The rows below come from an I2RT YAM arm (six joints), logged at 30 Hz.
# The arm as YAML. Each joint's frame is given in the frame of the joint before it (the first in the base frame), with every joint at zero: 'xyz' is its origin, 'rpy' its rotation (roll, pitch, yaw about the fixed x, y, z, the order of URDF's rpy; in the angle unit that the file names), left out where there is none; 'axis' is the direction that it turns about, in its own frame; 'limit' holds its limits. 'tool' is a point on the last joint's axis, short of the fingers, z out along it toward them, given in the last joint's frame.
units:
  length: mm
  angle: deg
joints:
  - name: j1
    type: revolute
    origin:
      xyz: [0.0, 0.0, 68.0]
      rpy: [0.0, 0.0, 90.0]
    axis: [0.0, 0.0, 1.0]
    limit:
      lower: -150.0
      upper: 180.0
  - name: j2
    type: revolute
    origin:
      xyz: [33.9, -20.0, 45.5]
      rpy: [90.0, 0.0, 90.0]
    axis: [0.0, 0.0, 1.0]
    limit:
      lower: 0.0
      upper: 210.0
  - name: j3
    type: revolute
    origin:
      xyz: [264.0, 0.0, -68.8]
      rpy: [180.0, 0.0, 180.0]
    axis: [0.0, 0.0, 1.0]
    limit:
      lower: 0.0
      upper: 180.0
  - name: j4
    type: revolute
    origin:
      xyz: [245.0, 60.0, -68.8]
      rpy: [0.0, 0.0, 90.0]
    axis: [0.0, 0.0, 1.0]
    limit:
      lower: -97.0
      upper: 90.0
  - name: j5
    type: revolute
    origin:
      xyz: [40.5, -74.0, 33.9]
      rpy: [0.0, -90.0, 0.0]
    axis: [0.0, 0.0, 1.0]
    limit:
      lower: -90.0
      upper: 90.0
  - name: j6
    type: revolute
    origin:
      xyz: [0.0, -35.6, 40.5]
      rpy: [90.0, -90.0, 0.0]
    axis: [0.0, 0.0, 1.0]
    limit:
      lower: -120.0
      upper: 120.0
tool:
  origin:
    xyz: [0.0, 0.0, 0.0]
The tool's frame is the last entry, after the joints.
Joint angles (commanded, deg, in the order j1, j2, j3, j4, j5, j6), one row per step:
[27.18 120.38 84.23 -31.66 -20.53 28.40]
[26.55 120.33 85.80 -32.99 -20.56 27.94]
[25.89 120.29 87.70 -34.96 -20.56 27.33]
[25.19 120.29 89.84 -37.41 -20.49 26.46]
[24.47 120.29 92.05 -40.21 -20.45 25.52]
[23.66 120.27 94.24 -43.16 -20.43 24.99]
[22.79 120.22 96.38 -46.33 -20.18 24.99]
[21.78 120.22 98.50 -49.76 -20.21 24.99]
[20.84 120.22 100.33 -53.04 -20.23 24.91]
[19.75 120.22 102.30 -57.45 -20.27 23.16]
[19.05 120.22 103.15 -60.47 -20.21 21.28]
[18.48 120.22 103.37 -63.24 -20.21 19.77]
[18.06 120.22 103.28 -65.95 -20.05 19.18]
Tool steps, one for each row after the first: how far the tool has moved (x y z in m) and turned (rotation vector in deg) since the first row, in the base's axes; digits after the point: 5 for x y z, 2 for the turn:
[0.00485 -0.00281 0.00696 0.08 -0.46 -0.22]
[0.00958 -0.00602 0.01507 -0.03 -0.73 -0.35]
[0.01414 -0.00976 0.02380 -0.37 -0.88 -0.32]
[0.01804 -0.01402 0.03276 -0.81 -0.80 -0.24]
[0.02152 -0.01925 0.04176 -1.22 -0.37 -0.58]
[0.02434 -0.02543 0.05065 -1.83 0.44 -1.53]
[0.02667 -0.03279 0.05907 -2.31 1.67 -2.51]
[0.02796 -0.03995 0.06623 -2.85 3.00 -3.36]
[0.02763 -0.04884 0.07363 -3.93 4.54 -2.84]
[0.02603 -0.05500 0.07640 -4.95 5.76 -1.84]
[0.02312 -0.06046 0.07644 -5.93 7.54 -0.99]
[0.01925 -0.06508 0.07523 -7.00 9.91 -0.83]

